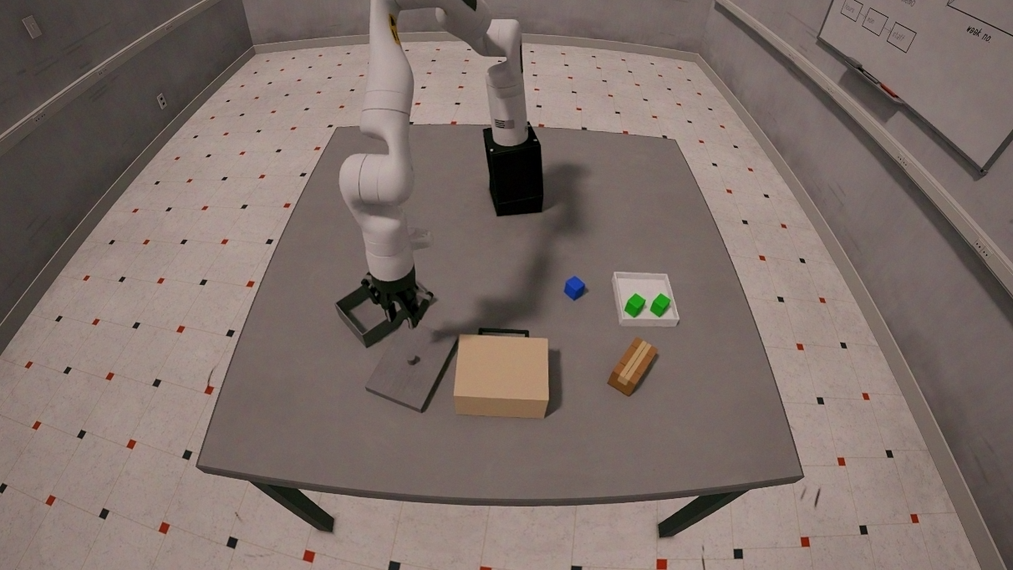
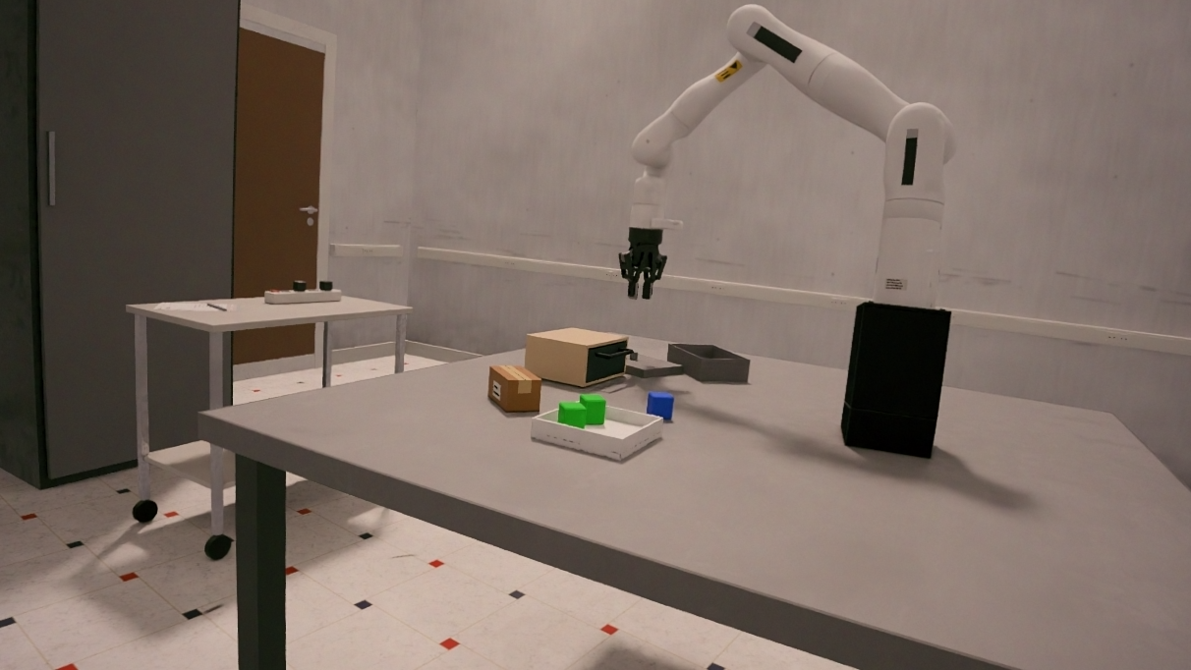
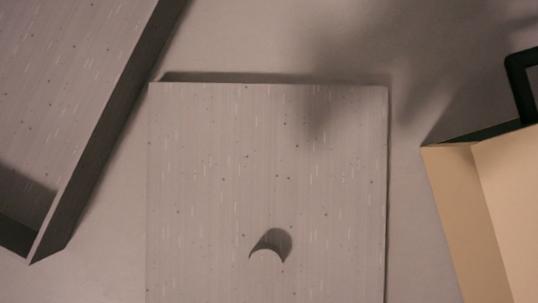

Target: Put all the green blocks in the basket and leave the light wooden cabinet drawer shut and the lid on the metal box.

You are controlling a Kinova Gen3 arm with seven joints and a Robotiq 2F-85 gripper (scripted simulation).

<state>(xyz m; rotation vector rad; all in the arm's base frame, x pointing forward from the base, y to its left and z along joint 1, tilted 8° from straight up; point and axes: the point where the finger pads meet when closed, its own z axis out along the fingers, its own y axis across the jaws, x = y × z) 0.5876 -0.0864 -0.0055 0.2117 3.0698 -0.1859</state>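
The lid lies 160 mm below my hand. The rest, counted from my hand: light wooden cabinet 190 mm to the left, 130 mm below; then metal box 120 mm behind, 120 mm to the right, 150 mm below; then drawer 10 mm behind, 190 mm to the left, 140 mm below.
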